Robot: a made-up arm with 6 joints. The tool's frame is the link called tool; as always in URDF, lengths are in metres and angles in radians. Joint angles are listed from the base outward.
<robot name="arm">
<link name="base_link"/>
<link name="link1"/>
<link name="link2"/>
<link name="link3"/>
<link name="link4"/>
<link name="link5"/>
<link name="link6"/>
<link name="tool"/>
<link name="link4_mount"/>
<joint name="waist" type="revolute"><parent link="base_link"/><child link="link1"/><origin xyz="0 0 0.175" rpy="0 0 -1.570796"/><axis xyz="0 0 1"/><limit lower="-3.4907" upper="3.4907"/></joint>
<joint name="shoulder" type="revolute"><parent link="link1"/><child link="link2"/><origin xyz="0 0 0" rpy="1.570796 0 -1.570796"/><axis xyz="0 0 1"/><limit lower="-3.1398" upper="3.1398"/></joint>
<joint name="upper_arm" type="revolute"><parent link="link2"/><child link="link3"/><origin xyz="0 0.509 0" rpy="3.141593 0 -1.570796"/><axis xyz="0 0 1"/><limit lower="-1.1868" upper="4.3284"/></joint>
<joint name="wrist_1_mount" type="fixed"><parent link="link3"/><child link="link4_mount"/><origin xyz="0 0 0"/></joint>
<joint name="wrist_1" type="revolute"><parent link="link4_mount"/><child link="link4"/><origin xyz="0 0 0" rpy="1.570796 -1.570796 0"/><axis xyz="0 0 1"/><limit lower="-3.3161" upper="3.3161"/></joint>
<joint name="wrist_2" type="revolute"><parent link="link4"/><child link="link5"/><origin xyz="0 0 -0.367" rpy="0 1.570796 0"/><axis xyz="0 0 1"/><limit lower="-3.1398" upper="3.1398"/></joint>
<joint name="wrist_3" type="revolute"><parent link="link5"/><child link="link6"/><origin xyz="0 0 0.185" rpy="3.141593 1.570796 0"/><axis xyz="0 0 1"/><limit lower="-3.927" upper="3.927"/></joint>
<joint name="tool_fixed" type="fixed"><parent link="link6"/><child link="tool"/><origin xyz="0 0 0" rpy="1.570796 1.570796 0"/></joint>
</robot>
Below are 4 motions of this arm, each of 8 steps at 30 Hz.
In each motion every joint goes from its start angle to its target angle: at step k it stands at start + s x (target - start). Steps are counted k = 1, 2, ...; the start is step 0. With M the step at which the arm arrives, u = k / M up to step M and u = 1 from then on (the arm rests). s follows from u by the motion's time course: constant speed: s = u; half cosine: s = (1 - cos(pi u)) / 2; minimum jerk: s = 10 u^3 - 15 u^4 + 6 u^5.
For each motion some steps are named. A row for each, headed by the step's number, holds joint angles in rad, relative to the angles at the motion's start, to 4 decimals.
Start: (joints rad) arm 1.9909 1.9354 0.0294 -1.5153 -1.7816 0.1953
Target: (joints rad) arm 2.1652 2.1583 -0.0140 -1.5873 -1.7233 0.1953
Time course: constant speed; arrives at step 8
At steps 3, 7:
3: 0.0654 0.0836 -0.0163 -0.0270 0.0219 0.0000
7: 0.1525 0.1950 -0.0380 -0.0630 0.0510 0.0000

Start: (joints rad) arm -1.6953 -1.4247 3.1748 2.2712 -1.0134 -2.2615
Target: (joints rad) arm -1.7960 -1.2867 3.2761 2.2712 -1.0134 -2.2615
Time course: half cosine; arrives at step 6
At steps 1, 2, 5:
1: -0.0067 0.0092 0.0068 0.0000 0.0000 0.0000
2: -0.0252 0.0345 0.0253 0.0000 0.0000 0.0000
5: -0.0940 0.1288 0.0945 0.0000 0.0000 0.0000

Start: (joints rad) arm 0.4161 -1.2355 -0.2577 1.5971 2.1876 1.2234
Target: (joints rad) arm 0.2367 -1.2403 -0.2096 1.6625 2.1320 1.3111
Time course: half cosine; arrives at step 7
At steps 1, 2, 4, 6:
1: -0.0089 -0.0002 0.0024 0.0032 -0.0028 0.0043
2: -0.0338 -0.0009 0.0091 0.0123 -0.0105 0.0165
4: -0.1097 -0.0029 0.0294 0.0400 -0.0340 0.0536
6: -0.1705 -0.0046 0.0457 0.0622 -0.0528 0.0834

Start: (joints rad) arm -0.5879 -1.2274 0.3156 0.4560 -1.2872 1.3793
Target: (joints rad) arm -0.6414 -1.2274 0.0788 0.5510 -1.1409 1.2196
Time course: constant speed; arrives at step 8
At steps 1, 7, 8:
1: -0.0067 0.0000 -0.0296 0.0119 0.0183 -0.0200
7: -0.0468 0.0000 -0.2072 0.0831 0.1280 -0.1397
8: -0.0535 0.0000 -0.2368 0.0950 0.1463 -0.1597

